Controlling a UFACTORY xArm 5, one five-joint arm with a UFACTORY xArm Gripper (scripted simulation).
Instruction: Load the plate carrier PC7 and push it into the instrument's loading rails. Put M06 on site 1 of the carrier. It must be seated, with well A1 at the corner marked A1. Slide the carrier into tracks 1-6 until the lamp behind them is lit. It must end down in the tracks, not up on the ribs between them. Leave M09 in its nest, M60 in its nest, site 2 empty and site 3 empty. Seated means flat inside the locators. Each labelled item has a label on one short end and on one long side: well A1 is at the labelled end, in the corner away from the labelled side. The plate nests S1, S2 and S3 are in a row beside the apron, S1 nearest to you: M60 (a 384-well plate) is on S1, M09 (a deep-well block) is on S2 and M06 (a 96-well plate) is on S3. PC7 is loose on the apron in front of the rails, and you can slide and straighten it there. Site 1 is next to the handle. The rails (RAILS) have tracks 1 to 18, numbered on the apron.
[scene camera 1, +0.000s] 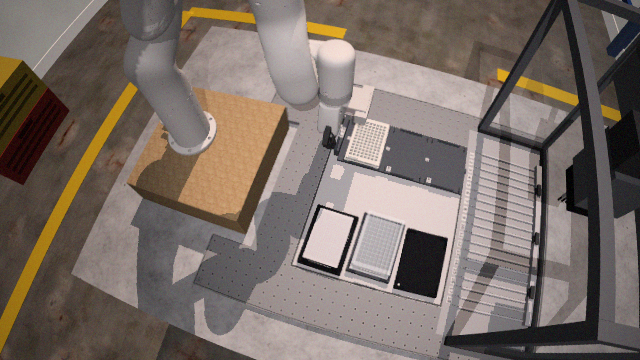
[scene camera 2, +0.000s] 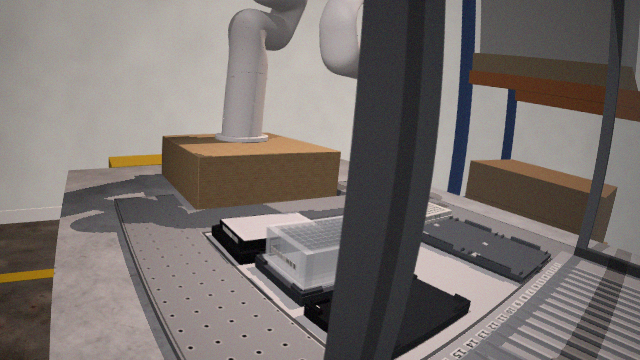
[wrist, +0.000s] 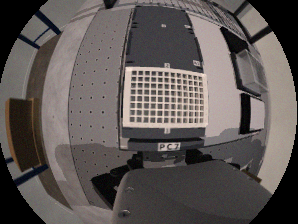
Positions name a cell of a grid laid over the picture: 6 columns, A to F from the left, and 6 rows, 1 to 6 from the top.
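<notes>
A carrier PC7 (scene camera 1: D3) is there for me to see, and the wrist view gives me the same carrier PC7 (wrist: D2) as well. My own gripper (wrist: D5) is visible too.
</notes>
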